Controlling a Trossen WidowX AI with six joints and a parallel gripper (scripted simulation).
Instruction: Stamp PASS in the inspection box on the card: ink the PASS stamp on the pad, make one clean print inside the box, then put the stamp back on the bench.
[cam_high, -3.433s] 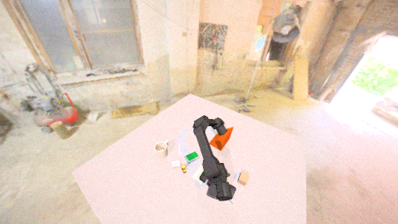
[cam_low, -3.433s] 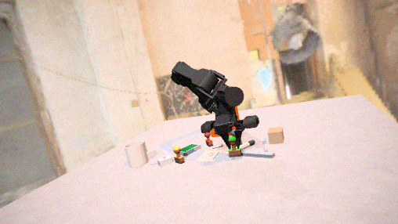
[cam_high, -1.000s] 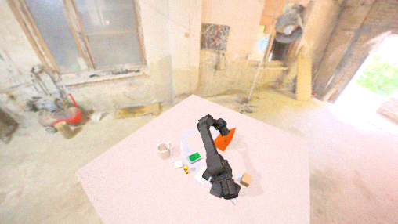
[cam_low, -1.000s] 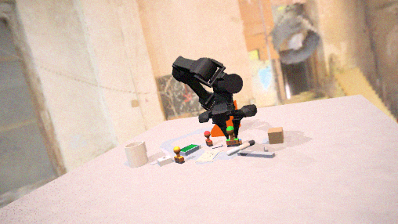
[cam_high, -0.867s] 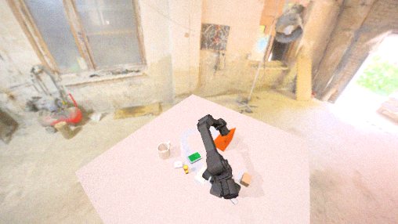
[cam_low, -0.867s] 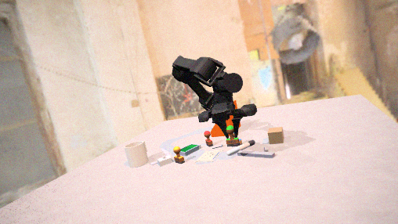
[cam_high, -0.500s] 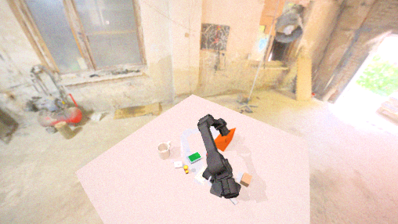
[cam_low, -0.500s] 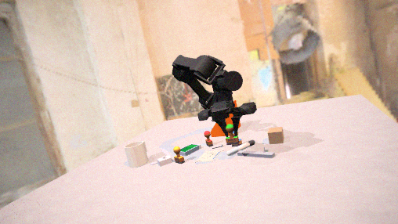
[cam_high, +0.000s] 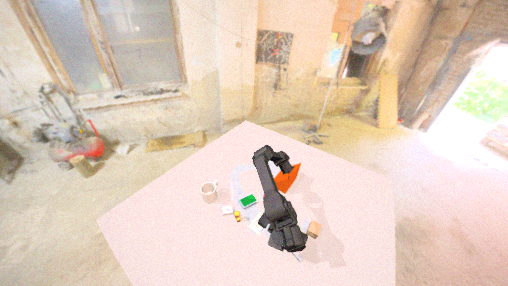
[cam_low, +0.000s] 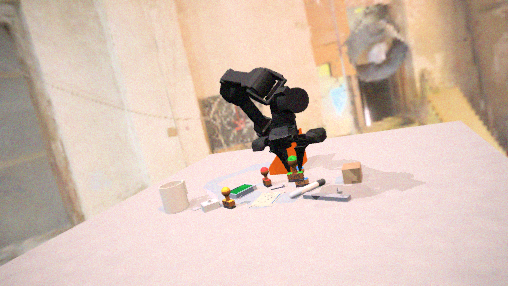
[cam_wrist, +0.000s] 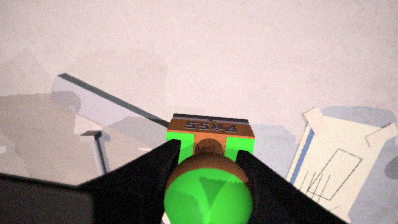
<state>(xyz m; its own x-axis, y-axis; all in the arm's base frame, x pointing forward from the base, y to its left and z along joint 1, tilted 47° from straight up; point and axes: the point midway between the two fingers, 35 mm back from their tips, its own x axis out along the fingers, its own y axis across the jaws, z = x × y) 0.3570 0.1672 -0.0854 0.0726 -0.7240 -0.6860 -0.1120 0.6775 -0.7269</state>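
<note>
Right now the green ink pad is 25 cm to the right of my gripper tip, 9 cm below it and 9 cm behind it. The rest, counted from my gripper tip: marker: 11 cm behind, 8 cm below; then green stamp: right at my gripper tip; then grey bar: 9 cm below, 6 cm to the left, 4 cm behind.
</note>
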